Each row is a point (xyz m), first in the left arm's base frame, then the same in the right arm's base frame.
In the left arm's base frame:
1: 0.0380 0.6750 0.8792
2: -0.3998 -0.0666 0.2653
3: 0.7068 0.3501 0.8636
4: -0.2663 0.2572 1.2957
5: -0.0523 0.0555 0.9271
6: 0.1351 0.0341 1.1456
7: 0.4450 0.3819 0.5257
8: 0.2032 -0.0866 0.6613
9: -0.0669 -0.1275 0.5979
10: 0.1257 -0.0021 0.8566
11: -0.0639 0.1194 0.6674
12: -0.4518 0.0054 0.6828
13: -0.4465 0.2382 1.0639
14: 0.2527 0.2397 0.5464
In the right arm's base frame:
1: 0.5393 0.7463 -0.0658
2: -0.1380 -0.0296 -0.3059
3: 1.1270 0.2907 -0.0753
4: 0.2751 0.5565 0.5128
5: 0.3652 0.2086 0.2076
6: 0.5914 0.2138 0.3868
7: 0.8039 0.2751 -0.3565
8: 0.5280 -0.0620 -0.0300
9: 0.2476 -0.0586 -0.0310
10: 0.5112 0.0936 0.1337
11: 0.3054 0.1904 -0.0527
12: -0.0820 0.1770 0.0634
13: 0.0463 0.5082 0.3341
14: 0.6012 0.1932 -0.2571

